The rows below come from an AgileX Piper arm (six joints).
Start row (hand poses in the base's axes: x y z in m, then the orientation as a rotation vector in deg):
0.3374, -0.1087, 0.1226, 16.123, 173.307, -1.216
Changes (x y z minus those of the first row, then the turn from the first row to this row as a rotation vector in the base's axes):
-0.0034, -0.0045, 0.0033, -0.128, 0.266, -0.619
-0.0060, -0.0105, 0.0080, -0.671, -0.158, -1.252
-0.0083, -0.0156, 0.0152, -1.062, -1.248, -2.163
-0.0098, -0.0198, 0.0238, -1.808, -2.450, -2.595
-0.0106, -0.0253, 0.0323, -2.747, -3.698, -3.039
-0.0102, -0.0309, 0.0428, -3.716, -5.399, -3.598
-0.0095, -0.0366, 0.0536, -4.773, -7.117, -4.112
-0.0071, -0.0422, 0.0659, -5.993, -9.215, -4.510
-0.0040, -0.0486, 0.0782, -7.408, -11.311, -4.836
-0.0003, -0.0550, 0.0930, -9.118, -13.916, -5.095
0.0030, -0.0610, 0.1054, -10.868, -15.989, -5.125
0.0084, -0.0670, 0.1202, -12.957, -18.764, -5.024
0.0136, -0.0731, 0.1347, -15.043, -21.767, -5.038
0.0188, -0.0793, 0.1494, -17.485, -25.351, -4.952
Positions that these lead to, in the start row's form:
0.3340, -0.1132, 0.1259, 17.069, 173.473, -1.498
0.3314, -0.1192, 0.1306, 17.944, 172.905, -2.305
0.3291, -0.1243, 0.1378, 19.185, 171.644, -2.797
0.3276, -0.1285, 0.1464, 19.653, 170.302, -3.758
0.3268, -0.1340, 0.1549, 20.108, 168.883, -4.984
0.3272, -0.1396, 0.1654, 20.674, 166.984, -6.170
0.3279, -0.1453, 0.1762, 21.150, 165.055, -7.454
0.3303, -0.1509, 0.1885, 21.391, 162.738, -8.870
0.3334, -0.1573, 0.2008, 21.500, 160.393, -10.524
0.3371, -0.1637, 0.2156, 21.424, 157.494, -12.447
0.3404, -0.1697, 0.2280, 21.078, 155.128, -14.460
0.3458, -0.1757, 0.2428, 20.446, 152.007, -16.727
0.3510, -0.1818, 0.2573, 19.952, 148.615, -18.878
0.3562, -0.1880, 0.2720, 19.234, 144.563, -21.279

